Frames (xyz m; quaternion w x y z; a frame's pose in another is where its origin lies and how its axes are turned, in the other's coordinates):
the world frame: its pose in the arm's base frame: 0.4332 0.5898 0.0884 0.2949 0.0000 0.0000 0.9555
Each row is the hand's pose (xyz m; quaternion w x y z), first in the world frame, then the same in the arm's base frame.
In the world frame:
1: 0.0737 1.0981 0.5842 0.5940 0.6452 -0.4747 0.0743
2: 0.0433 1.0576 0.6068 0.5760 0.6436 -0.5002 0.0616
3: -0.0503 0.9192 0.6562 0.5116 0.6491 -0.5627 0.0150
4: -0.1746 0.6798 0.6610 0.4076 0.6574 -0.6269 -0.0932
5: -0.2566 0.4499 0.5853 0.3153 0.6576 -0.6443 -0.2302
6: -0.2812 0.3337 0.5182 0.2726 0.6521 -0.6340 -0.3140
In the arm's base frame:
1: -0.2466 -0.2758 0.6726 0.1042 0.6439 0.4765 0.5895
2: -0.1986 -0.2594 0.6952 0.1110 0.6678 0.4675 0.5686
3: -0.0433 -0.1979 0.7446 0.1365 0.7291 0.4543 0.4933
4: 0.1943 -0.0702 0.7494 0.2093 0.7929 0.4433 0.3620
5: 0.3916 0.0735 0.6737 0.3130 0.8096 0.4384 0.2334
6: 0.4774 0.1557 0.6066 0.3804 0.7981 0.4361 0.1679

